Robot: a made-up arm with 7 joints.
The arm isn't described. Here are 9 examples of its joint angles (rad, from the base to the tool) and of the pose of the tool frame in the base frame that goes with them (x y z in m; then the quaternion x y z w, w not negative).
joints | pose
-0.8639 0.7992 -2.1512 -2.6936 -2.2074 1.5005 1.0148 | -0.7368 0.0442 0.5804 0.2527 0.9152 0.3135 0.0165
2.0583 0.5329 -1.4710 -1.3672 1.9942 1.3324 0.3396 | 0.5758 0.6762 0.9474 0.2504 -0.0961 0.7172 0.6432
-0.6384 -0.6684 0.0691 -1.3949 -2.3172 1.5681 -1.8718 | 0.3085 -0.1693 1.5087 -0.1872 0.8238 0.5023 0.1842
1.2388 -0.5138 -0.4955 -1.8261 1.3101 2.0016 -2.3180 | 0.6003 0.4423 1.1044 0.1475 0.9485 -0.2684 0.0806
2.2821 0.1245 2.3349 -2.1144 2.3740 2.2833 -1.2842 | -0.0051 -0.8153 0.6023 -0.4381 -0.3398 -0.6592 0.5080
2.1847 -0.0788 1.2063 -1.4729 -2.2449 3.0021 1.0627 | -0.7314 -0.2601 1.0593 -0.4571 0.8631 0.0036 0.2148
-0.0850 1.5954 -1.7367 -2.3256 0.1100 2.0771 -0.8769 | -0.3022 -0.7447 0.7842 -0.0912 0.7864 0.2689 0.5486
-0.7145 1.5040 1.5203 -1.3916 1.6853 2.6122 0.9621 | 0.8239 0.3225 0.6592 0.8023 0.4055 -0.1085 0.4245
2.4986 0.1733 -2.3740 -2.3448 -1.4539 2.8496 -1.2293 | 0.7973 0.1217 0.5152 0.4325 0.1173 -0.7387 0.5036
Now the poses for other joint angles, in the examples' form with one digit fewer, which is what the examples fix.
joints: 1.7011 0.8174 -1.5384 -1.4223 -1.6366 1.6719 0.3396
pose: 0.793 0.445 0.931 0.962 -0.230 0.009 0.146
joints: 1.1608 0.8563 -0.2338 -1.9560 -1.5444 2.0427 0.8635
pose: 0.436 0.442 0.048 0.813 0.120 -0.564 0.082
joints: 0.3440 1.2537 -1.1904 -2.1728 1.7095 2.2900 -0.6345
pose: 0.203 -0.728 0.296 -0.463 0.240 -0.078 0.850
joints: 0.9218 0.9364 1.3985 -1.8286 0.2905 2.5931 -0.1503
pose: -0.537 0.634 0.583 0.236 -0.246 0.914 0.218
